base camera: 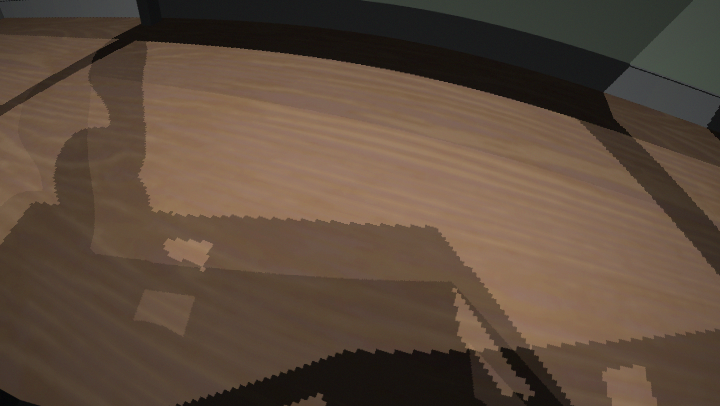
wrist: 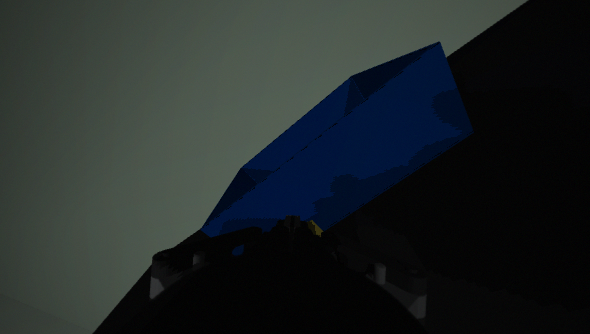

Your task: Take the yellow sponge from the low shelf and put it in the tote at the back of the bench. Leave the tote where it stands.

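Places are measured from the arm's base along level axes (x ahead, y left, z up), in metres.
Pixels of known places: gripper, between the fingertips: (wrist: 292, 225).
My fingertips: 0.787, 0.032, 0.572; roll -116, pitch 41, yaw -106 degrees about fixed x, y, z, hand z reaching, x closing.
Observation:
Ahead of a thing's pixels: the offset from my fingertips to its top centre, as dx, dy, dz. "pt": to the spot under its first point. Level surfaces: height alone.
The blue tote {+0.122, -0.070, +0.046} (wrist: 380, 135) stands in the middle of the wrist view, slanting from lower left to upper right, with its near outer wall facing the camera and part of its open top showing. My gripper (wrist: 292, 225) is shut, with nothing between its fingers. Its dark fingertips show in front of the tote's lower edge. A small yellow patch, part of the yellow sponge {-0.030, +0.033, -0.009} (wrist: 315, 228), shows just right of the fingertips, by the tote's bottom edge. The gripper hides the rest of it. The low shelf cannot be made out.
The dark bench top {dz -0.054} (wrist: 520, 190) extends right of the tote, with a pale green-grey wall (wrist: 125, 100) behind. The base camera shows the wood floor {dz -0.968} (base camera: 352, 151) with shadows across it, a dark upright post (base camera: 148, 12) at the upper left and a dark band {pt +0.298, -0.126, -0.961} (base camera: 403, 37) along the wall.

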